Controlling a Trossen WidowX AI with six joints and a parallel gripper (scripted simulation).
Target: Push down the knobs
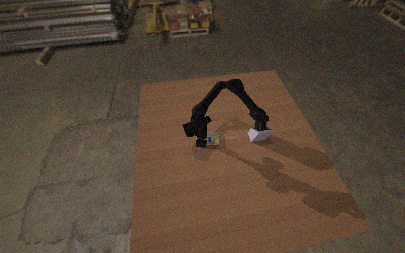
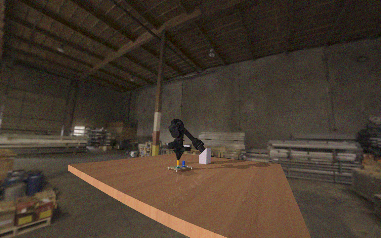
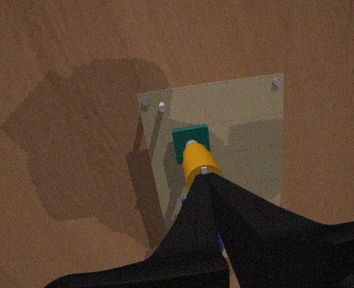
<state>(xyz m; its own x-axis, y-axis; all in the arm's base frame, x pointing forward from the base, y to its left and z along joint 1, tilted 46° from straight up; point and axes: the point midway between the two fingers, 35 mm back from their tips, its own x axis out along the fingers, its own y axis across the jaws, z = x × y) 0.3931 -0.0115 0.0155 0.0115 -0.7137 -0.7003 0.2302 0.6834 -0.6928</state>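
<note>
The orange knob lies 1 cm below my gripper tip. From my gripper tip the other things lie so: blue knob: 5 cm behind, 1 cm to the left, 2 cm below.
</note>
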